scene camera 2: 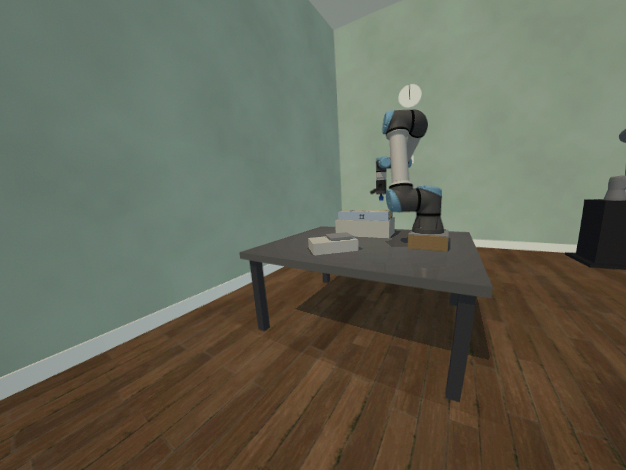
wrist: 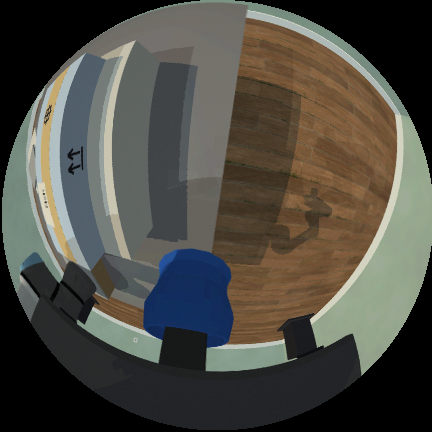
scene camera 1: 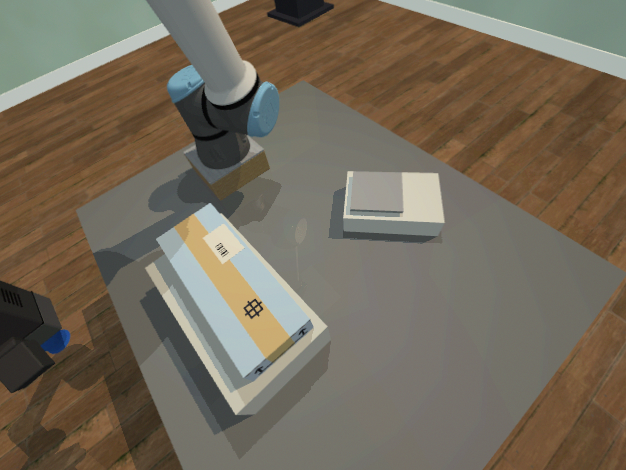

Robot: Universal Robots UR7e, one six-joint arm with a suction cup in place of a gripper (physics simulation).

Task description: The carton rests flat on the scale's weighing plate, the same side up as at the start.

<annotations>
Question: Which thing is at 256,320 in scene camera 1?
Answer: A carton.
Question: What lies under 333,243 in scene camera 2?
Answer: A scale.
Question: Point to a large cream block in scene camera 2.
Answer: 358,228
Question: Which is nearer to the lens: the scale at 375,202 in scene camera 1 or the large cream block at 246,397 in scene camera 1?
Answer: The large cream block.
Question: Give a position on my suction cup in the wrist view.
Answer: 191,291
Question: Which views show the large cream block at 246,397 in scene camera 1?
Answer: Scene camera 2, the wrist view and scene camera 1: all of them.
</annotations>
